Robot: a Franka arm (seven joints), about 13 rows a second.
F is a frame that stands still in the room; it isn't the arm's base.
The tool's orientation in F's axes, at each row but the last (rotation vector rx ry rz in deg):
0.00, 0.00, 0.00
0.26, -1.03, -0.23
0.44, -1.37, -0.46
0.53, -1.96, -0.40
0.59, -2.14, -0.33
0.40, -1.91, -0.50
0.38, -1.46, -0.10
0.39, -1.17, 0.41
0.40, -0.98, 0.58
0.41, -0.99, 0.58
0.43, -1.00, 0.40
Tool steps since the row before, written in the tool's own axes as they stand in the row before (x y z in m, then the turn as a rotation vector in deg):
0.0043, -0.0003, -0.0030, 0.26, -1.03, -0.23
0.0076, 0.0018, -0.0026, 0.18, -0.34, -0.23
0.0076, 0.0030, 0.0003, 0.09, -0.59, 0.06
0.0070, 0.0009, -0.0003, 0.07, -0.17, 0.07
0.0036, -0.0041, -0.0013, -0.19, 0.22, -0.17
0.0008, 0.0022, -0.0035, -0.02, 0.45, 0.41
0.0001, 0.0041, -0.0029, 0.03, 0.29, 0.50
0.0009, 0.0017, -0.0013, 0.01, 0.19, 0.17
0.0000, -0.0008, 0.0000, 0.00, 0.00, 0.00
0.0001, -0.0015, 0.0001, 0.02, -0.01, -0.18
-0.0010, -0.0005, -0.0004, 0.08, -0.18, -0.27
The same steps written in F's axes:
0.0043, -0.0003, -0.0030, 0.26, -1.03, -0.23
0.0077, 0.0018, -0.0025, 0.18, -0.34, -0.23
0.0076, 0.0029, 0.0005, 0.08, -0.59, 0.06
0.0070, 0.0009, -0.0001, 0.07, -0.17, 0.07
0.0036, -0.0041, -0.0012, -0.18, 0.22, -0.17
0.0009, 0.0022, -0.0035, -0.03, 0.45, 0.41
0.0002, 0.0041, -0.0029, 0.02, 0.29, 0.50
0.0009, 0.0017, -0.0013, 0.01, 0.19, 0.17
0.0000, -0.0008, 0.0000, 0.00, 0.00, 0.00
0.0001, -0.0015, 0.0001, 0.02, -0.01, -0.18
-0.0010, -0.0005, -0.0004, 0.09, -0.18, -0.27

